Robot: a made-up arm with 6 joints. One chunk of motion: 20 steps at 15 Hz.
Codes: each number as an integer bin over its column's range. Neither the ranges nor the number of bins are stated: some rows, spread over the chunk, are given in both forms.
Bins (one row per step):
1: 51 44 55 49 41 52
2: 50 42 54 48 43 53
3: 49 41 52 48 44 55
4: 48 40 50 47 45 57
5: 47 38 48 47 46 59
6: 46 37 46 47 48 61
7: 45 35 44 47 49 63
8: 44 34 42 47 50 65
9: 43 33 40 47 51 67
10: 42 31 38 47 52 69
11: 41 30 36 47 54 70
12: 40 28 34 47 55 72
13: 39 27 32 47 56 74
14: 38 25 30 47 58 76
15: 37 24 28 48 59 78
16: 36 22 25 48 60 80
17: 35 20 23 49 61 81
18: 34 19 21 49 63 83
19: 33 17 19 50 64 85
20: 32 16 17 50 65 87
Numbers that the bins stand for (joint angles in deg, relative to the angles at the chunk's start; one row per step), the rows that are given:
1: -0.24 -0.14 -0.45 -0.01 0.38 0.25
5: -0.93 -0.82 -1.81 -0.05 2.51 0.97
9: -1.62 -1.38 -3.35 -0.05 4.63 1.79
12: -2.14 -1.94 -4.52 -0.05 6.34 2.30
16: -2.83 -2.62 -6.26 -0.03 8.46 3.13
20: -3.53 -3.30 -7.81 0.02 10.59 3.85
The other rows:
2: -0.41 -0.37 -0.64 -0.03 1.23 0.35
3: -0.58 -0.48 -1.03 -0.03 1.65 0.56
4: -0.75 -0.59 -1.42 -0.05 2.08 0.76
6: -1.10 -0.93 -2.19 -0.05 3.36 1.17
7: -1.27 -1.15 -2.58 -0.05 3.78 1.38
8: -1.45 -1.27 -2.97 -0.05 4.21 1.58
10: -1.79 -1.61 -3.74 -0.05 5.06 2.00
11: -1.97 -1.72 -4.13 -0.05 5.91 2.10
13: -2.31 -2.06 -4.90 -0.05 6.76 2.51
14: -2.49 -2.28 -5.29 -0.05 7.61 2.71
15: -2.66 -2.39 -5.68 -0.03 8.04 2.92
17: -3.01 -2.85 -6.65 -0.01 8.89 3.23
18: -3.18 -2.96 -7.03 -0.01 9.74 3.43
19: -3.35 -3.18 -7.42 0.02 10.17 3.64

